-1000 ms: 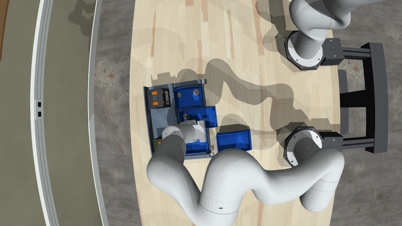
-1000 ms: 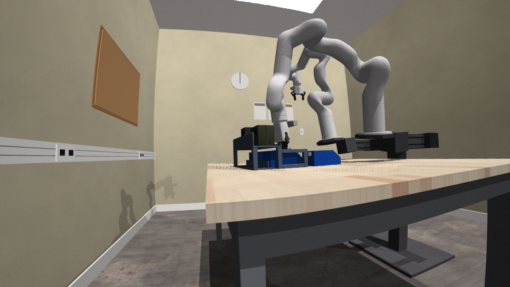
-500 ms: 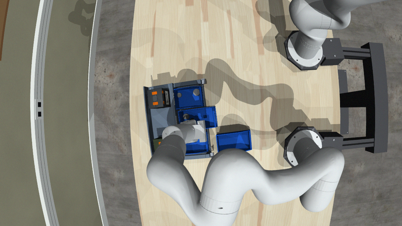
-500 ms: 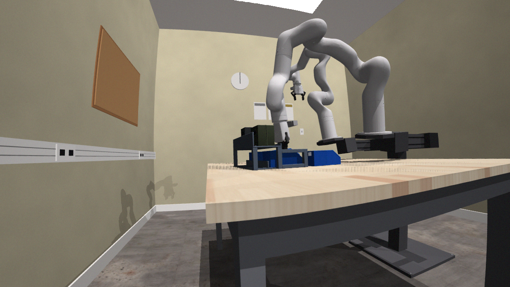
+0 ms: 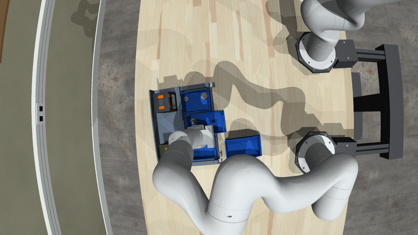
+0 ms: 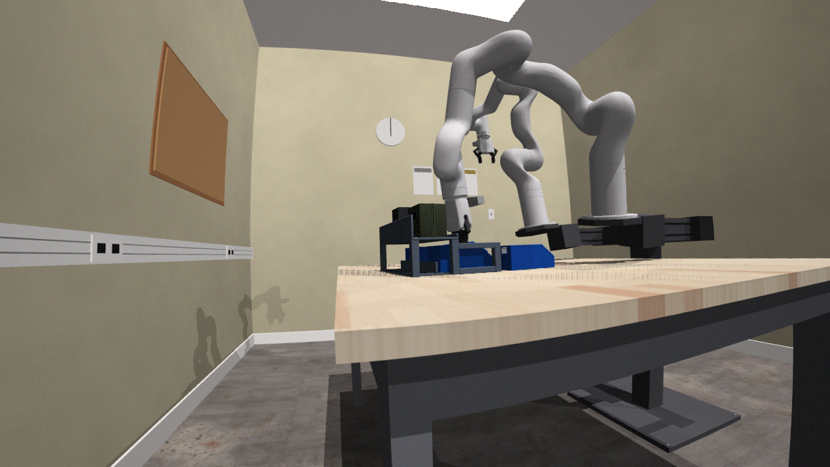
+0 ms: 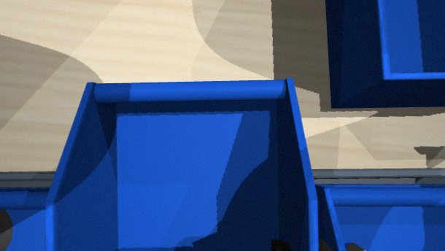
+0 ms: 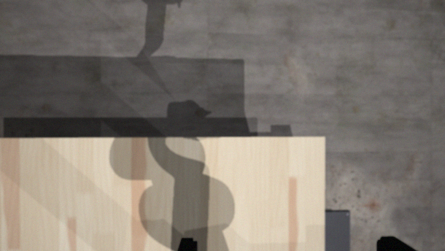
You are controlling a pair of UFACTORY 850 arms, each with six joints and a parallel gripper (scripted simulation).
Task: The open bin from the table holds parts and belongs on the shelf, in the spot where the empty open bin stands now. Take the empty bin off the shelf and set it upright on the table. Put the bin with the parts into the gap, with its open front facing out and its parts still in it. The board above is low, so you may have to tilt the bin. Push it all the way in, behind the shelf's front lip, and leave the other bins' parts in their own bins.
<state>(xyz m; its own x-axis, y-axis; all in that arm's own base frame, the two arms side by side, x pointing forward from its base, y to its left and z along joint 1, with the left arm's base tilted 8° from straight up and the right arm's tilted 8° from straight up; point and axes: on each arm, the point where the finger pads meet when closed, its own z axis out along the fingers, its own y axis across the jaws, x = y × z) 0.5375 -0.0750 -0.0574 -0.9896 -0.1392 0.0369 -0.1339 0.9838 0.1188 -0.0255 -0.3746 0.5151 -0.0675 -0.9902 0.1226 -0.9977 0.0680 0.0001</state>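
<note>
Right now the square grey part is 1 cm ahead of my left hand, 5 cm to the left of it and 6 cm below it. From my left hand the other things lie so: grey shelf (8 cm ahead, 3 cm to the right, 1 cm below).
</note>
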